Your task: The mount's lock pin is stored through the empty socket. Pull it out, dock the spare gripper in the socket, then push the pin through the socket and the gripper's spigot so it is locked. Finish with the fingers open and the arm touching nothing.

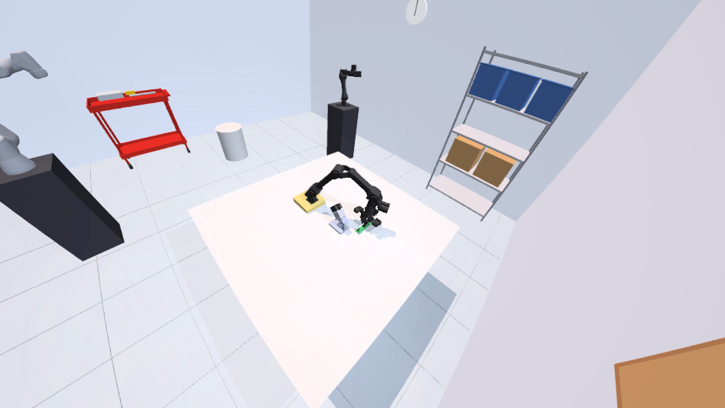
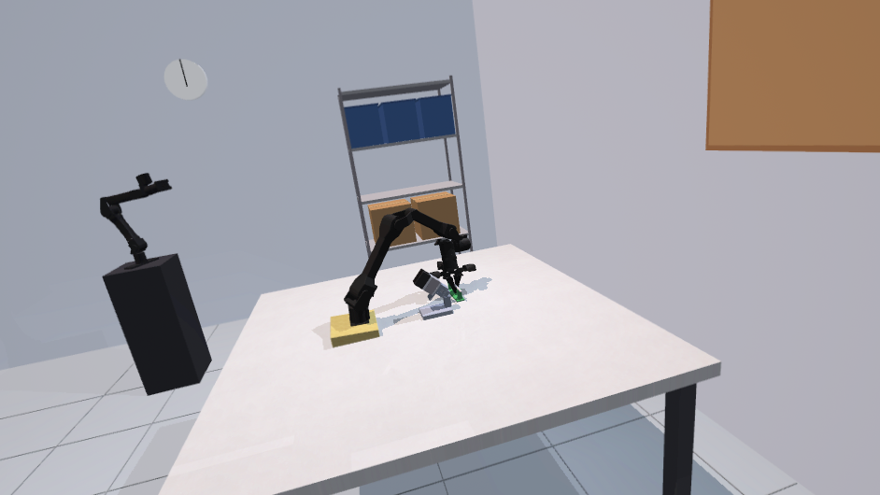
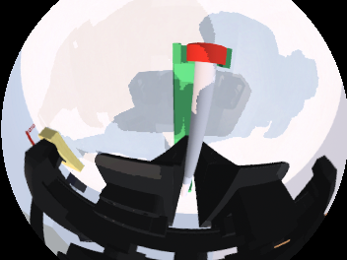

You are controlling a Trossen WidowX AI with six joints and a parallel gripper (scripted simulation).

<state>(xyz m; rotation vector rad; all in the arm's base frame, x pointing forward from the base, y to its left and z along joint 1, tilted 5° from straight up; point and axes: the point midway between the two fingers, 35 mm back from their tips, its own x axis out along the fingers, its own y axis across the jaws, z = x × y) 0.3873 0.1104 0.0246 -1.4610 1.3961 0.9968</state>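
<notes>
The green cradle lies 10 mm to the left of my gripper tip and 10 mm above it. Round my gripper tip: grey mount 110 mm to the right, 90 mm behind, 40 mm above; then spare gripper 120 mm behind, 110 mm to the right, 100 mm above.
</notes>
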